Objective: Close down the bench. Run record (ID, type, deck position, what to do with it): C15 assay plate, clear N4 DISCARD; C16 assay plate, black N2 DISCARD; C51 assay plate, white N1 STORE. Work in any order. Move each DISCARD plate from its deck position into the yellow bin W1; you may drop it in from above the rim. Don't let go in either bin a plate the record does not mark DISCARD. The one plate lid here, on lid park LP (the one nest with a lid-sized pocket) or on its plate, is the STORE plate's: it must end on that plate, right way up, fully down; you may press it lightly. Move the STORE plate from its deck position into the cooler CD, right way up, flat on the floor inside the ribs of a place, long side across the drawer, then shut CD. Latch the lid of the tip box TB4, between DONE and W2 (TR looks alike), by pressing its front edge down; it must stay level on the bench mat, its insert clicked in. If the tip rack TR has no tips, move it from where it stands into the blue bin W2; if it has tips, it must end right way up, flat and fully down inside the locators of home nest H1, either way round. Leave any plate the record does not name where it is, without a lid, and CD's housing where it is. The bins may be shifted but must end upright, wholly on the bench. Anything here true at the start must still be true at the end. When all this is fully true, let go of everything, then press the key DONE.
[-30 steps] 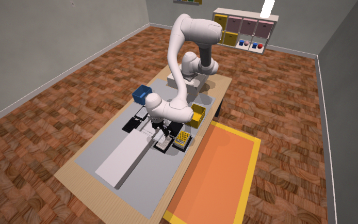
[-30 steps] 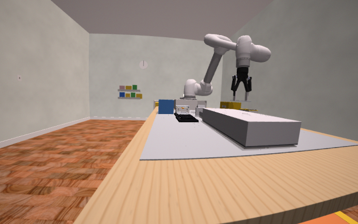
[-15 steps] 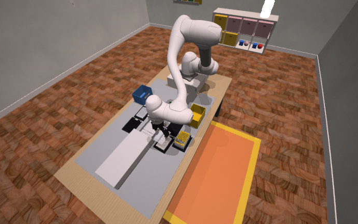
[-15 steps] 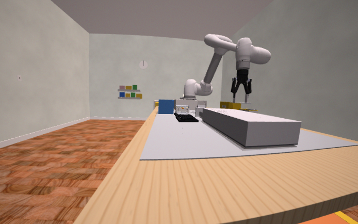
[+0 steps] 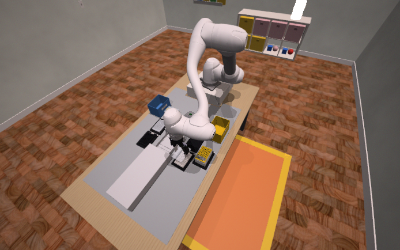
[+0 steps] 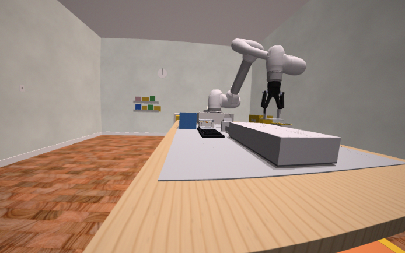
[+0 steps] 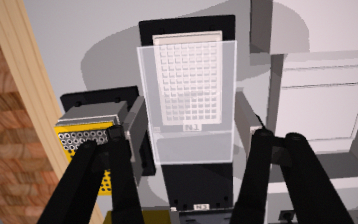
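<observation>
The white plate lies 11 cm below my hand. Round my hand: yellow tip rack: 11 cm behind, 12 cm to the left, 8 cm below; then plate lid: 2 cm below; then cooler drawer: 1 cm behind, 18 cm to the right, 11 cm below.
</observation>
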